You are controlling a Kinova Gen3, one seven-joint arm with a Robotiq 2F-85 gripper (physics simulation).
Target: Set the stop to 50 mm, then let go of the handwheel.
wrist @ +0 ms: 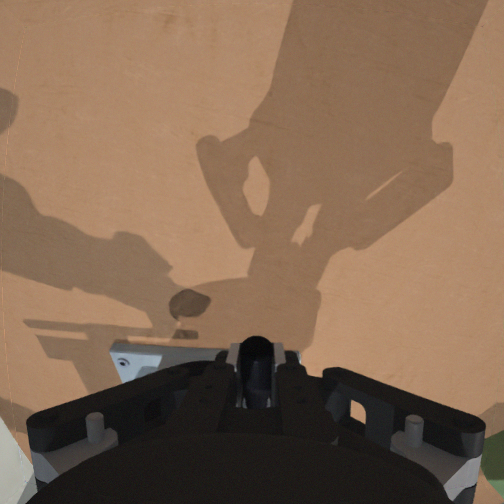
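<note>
My gripper (256, 372) fills the bottom of the wrist view. Its two dark fingers are closed in on a dark round handle of the handwheel (256, 362), which sits between the fingertip pads. Most of the handwheel is hidden behind the fingers. A light grey plate of the stop fixture (142, 361) shows just left of and beyond the fingers. No scale or reading of the stop is in view.
The wooden table top (125, 150) lies beyond, with the shadows of my arm and of the fixture across it. A cream object (11, 465) is at the lower left edge. A green object (492, 457) is at the lower right edge.
</note>
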